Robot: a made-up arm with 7 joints.
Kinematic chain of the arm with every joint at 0, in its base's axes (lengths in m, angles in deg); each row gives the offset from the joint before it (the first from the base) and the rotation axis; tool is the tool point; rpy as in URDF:
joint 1: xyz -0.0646 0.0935 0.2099 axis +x
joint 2: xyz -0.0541 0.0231 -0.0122 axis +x
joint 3: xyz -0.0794 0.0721 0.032 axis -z
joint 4: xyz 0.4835 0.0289 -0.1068 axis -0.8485 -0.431 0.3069
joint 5: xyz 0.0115 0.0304 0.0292 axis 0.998 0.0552 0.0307
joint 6: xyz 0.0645 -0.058 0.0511 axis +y
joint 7: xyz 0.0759 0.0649 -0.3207 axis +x
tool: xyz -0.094 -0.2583 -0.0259 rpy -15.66 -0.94 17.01
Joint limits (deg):
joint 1: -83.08..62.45
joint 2: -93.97..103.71
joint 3: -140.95..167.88
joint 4: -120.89..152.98
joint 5: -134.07..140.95
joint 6: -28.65..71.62
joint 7: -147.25..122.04
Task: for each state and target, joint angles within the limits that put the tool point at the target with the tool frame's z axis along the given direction. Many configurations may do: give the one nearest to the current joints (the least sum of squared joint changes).
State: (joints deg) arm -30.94 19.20 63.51 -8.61 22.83 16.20 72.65
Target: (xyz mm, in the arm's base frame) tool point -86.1 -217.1 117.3 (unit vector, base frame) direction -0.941 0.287 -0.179
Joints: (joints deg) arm -58.45 -10.28 102.09 -12.97 -16.26 49.85 101.53
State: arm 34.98 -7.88 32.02 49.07 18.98 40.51 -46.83
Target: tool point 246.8 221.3 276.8 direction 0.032 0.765 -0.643
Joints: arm 31.88 -8.97 -1.77 63.86 -17.37 50.50 -68.36
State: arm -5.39 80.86 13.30 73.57 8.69 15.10 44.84
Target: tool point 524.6 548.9 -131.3 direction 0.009 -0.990 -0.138
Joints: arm -16.10 69.28 4.37 62.02 41.76 -3.80 71.03
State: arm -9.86 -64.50 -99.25 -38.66 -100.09 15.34 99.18
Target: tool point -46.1 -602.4 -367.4 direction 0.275 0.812 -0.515
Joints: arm -33.30 -85.42 -109.85 -34.01 -88.30 -22.31 88.60
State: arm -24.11 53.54 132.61 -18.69 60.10 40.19 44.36
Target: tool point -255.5 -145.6 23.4 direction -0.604 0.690 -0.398
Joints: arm -28.25 45.48 160.57 -48.14 51.41 47.48 33.99
